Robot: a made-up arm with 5 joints. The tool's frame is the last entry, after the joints.
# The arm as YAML. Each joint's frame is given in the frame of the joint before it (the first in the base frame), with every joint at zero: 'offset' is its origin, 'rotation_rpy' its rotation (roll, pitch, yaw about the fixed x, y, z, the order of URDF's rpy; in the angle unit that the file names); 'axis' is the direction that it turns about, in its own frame. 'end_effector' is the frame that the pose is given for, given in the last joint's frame.
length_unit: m
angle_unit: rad
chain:
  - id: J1
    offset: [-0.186, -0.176, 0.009]
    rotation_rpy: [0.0, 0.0, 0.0]
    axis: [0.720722, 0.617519, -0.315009]
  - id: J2
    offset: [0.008, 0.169, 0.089]
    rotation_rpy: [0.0, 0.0, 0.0]
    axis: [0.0, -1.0, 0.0]
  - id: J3
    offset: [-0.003, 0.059, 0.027]
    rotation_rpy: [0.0, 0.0, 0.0]
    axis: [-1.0, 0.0, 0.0]
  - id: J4
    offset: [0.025, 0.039, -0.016]
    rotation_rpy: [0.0, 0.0, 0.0]
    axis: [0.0, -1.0, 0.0]
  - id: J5
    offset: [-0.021, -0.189, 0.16]
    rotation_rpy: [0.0, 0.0, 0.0]
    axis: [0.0, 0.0, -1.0]
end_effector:
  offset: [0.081, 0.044, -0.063]
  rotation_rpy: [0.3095, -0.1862, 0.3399]
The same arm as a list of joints. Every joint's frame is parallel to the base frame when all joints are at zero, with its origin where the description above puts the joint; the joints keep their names.
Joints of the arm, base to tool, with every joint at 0 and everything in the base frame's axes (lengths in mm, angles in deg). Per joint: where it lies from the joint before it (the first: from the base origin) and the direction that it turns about. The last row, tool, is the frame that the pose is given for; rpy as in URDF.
J1: xyz -186 -176 9 axis 0.720722 0.617519 -0.315009
J2: xyz 8 169 89 axis -y
J3: xyz -3 59 27 axis -x
J4: xyz 25 39 -16 axis -y
J5: xyz -21 -189 160 axis -z
tool: xyz 81 44 -63 rpy 17.73 -10.67 19.47

